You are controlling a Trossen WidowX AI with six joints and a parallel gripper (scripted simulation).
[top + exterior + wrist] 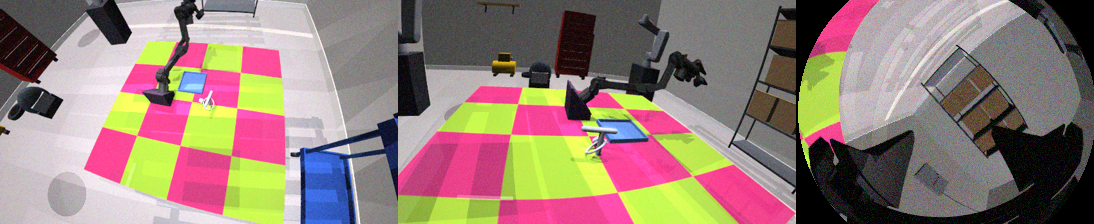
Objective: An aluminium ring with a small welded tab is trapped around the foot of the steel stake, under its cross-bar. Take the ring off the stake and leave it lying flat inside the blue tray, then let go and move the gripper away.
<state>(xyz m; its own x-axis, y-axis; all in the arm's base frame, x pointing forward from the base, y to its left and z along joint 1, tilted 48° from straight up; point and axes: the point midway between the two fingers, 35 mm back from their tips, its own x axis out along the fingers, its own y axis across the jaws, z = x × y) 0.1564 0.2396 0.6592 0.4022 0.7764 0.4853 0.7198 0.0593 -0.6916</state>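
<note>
The aluminium ring is 72 cm to the right of my gripper tip, 29 cm below it and 10 cm ahead of it. Round my gripper tip: blue tray 53 cm to the right, 31 cm below, 3 cm behind.
</note>
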